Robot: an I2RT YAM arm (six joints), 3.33 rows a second.
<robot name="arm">
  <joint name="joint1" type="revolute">
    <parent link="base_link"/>
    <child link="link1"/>
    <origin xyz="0 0 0.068" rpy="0 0 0"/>
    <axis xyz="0 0 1"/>
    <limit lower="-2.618" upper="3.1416"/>
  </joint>
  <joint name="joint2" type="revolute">
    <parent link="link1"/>
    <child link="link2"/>
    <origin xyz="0.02 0.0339 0.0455" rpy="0 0 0"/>
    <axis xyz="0 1 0"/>
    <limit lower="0" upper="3.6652"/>
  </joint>
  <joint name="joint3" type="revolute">
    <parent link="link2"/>
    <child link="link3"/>
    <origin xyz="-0.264 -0.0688 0" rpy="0 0 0"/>
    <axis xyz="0 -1 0"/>
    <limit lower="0" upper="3.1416"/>
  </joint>
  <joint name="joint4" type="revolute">
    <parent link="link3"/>
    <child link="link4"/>
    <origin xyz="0.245 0.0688 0.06" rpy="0 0 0"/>
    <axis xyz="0 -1 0"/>
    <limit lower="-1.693" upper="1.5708"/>
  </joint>
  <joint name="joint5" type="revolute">
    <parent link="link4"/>
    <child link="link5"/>
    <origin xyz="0.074 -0.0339 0.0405" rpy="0 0 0"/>
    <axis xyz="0 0 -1"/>
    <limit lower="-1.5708" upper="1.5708"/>
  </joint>
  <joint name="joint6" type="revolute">
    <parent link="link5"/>
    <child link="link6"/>
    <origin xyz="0.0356 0 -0.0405" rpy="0 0 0"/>
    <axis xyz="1 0 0"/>
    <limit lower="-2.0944" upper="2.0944"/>
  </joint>
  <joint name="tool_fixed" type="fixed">
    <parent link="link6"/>
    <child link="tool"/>
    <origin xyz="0 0 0" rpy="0 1.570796 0"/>
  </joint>
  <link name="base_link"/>
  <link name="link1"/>
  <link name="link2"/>
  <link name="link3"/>
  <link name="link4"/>
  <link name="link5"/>
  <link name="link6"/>
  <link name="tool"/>
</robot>
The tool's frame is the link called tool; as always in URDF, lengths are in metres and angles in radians.
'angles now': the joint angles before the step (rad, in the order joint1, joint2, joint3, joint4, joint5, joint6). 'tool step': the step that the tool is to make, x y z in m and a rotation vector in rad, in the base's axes. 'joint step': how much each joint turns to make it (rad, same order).
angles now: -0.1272 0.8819 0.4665 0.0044 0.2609 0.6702
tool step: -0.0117 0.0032 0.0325 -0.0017 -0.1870 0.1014
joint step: -0.0124 -0.1177 0.0196 0.0512 -0.1151 -0.0136
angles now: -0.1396 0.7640 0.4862 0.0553 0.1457 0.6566
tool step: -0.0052 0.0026 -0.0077 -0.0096 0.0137 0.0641
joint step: -0.0018 -0.0306 -0.0335 -0.0063 -0.0616 -0.0261
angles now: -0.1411 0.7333 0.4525 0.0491 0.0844 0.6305
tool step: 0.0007 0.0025 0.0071 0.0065 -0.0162 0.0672
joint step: 0.0012 -0.0018 0.0213 -0.0077 -0.0663 -0.0062
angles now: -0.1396 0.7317 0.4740 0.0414 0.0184 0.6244
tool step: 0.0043 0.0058 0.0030 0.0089 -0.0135 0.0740
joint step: 0.0243 0.0186 0.0109 0.0199 -0.0508 -0.0001
